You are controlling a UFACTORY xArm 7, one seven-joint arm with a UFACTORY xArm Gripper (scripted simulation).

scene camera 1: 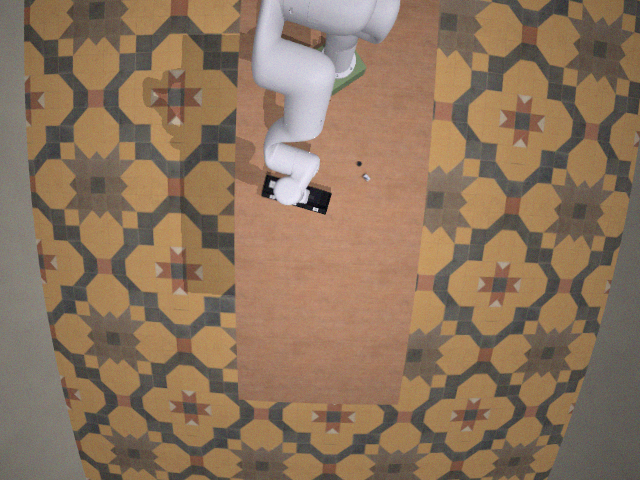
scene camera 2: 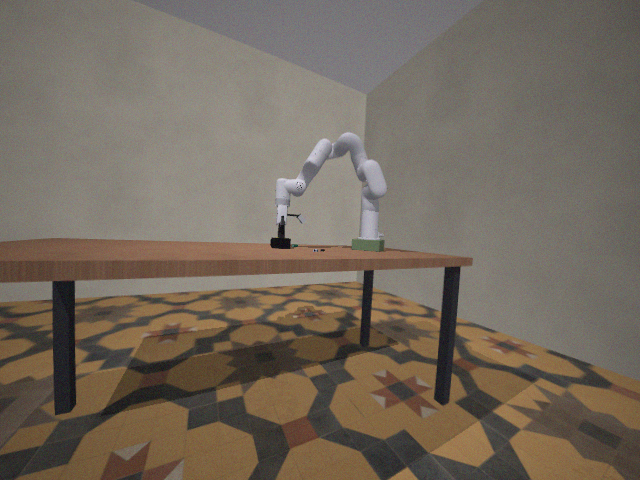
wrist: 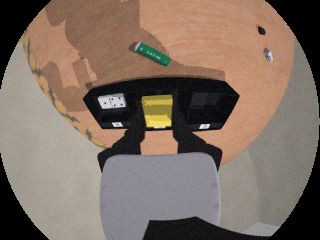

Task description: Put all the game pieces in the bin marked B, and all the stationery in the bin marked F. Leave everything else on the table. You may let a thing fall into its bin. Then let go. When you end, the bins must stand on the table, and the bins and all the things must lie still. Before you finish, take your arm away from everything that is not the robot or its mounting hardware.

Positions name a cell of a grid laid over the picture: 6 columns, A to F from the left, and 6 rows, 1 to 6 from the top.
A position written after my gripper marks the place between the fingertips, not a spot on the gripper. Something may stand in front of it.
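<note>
Through the wrist view I can see a yellow block (wrist: C3), and my gripper (wrist: C3) as well.
</note>
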